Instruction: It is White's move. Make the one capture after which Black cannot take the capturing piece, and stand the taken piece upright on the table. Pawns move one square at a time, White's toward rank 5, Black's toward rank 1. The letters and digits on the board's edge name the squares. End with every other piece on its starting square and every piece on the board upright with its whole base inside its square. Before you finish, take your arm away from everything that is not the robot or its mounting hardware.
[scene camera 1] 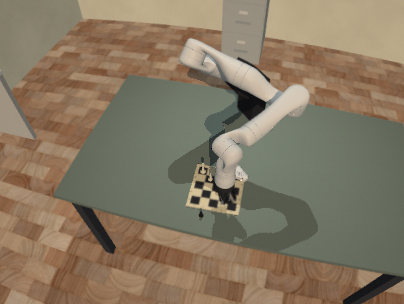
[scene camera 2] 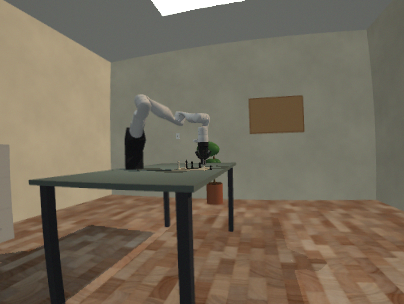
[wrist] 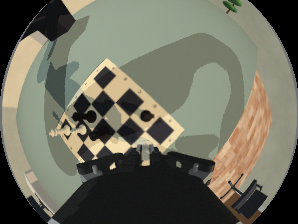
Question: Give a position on a chessboard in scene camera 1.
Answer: At 202,195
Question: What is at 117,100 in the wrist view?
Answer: A chessboard.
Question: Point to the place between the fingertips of my gripper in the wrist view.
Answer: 145,150
